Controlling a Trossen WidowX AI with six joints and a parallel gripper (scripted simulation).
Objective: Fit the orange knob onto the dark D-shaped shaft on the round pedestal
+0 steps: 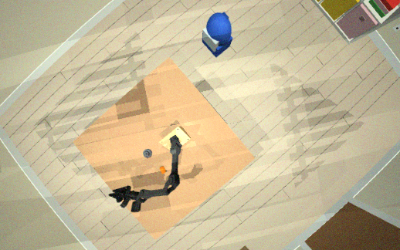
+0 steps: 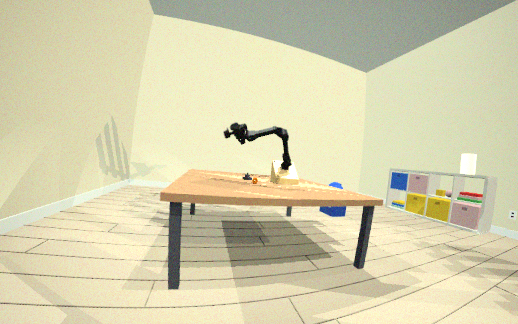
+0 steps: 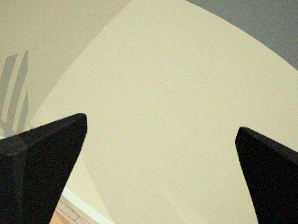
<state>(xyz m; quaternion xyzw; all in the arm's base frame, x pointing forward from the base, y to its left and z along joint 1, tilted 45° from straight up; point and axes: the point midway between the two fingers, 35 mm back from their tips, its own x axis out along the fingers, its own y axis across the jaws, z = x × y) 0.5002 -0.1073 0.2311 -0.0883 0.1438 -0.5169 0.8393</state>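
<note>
My gripper tip is 410 mm above the orange knob, 210 mm past it and 120 mm to the right of it. From my gripper tip the other things lie so: pedestal (400 mm below, 180 mm behind, 90 mm to the right).
</note>
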